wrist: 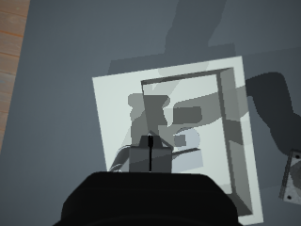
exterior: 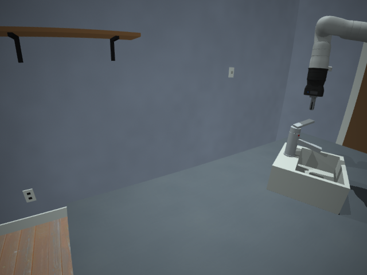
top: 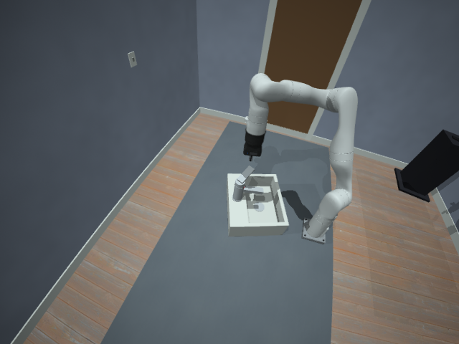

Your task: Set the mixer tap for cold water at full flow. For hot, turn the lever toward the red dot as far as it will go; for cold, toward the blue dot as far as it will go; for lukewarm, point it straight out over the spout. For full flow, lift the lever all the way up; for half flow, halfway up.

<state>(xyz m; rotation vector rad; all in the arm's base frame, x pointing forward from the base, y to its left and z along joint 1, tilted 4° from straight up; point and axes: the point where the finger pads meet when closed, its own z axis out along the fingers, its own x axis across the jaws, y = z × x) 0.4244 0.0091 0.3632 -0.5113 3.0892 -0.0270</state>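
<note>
My hand is 4 cm to the right of the flat lever and 8 cm above it. The rest, counted from my hand: white basin (10 cm behind, 2 cm to the left, 32 cm below); then grey mixer tap (1 cm behind, 6 cm to the left, 13 cm below).
</note>
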